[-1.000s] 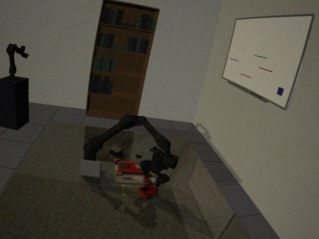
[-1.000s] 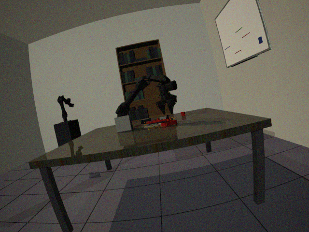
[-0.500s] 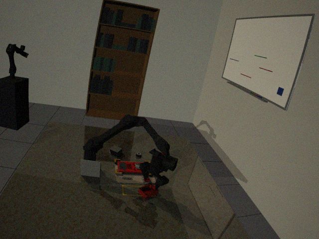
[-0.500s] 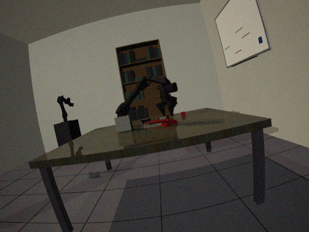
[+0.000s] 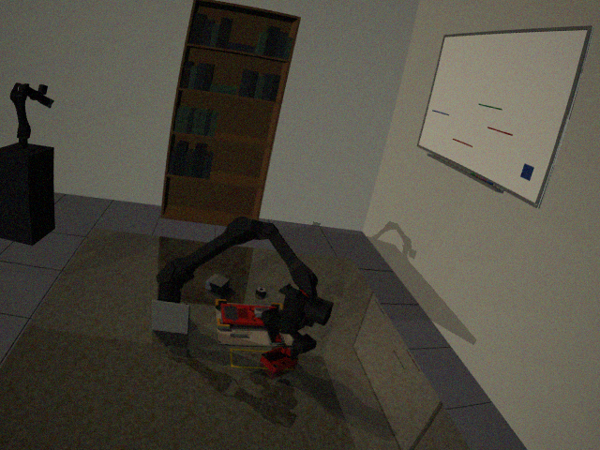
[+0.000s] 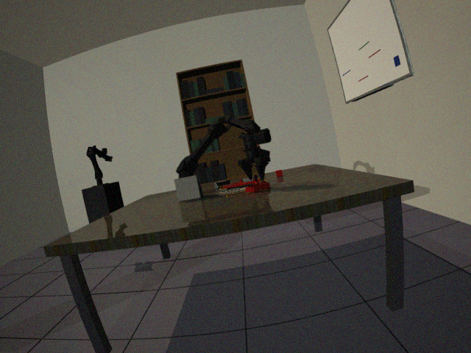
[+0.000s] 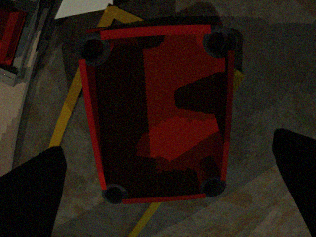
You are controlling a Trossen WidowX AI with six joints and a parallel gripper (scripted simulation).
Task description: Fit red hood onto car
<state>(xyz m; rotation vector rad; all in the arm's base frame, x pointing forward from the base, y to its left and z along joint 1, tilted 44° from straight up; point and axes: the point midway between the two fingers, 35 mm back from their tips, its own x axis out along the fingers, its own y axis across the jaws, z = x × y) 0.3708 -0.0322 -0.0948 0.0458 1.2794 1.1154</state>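
Now: gripper tip 4 cm above the red hood.
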